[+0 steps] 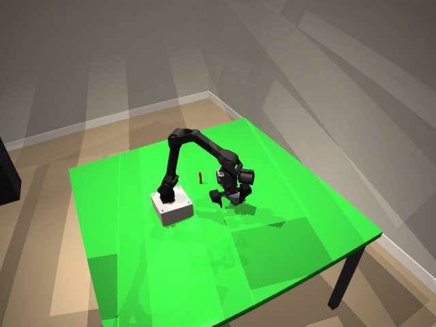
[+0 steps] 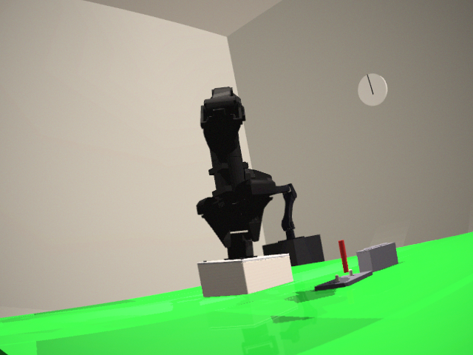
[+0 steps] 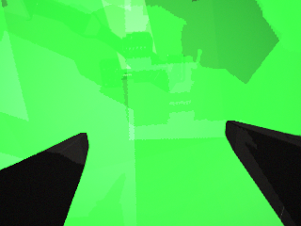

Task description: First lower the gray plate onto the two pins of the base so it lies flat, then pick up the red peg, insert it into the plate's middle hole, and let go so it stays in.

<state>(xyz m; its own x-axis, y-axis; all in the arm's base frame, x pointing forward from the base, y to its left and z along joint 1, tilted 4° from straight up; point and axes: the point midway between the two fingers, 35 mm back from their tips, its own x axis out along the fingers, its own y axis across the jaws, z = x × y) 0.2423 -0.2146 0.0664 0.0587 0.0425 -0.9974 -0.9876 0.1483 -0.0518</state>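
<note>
Now: gripper tip 30 cm to the right of the gray plate, 10 cm short of it and 7 cm above it. Also, from my gripper tip: base: 16 cm to the left, 10 cm below, 10 cm ahead; red peg: 34 cm to the left, 7 cm below, 2 cm behind.
</note>
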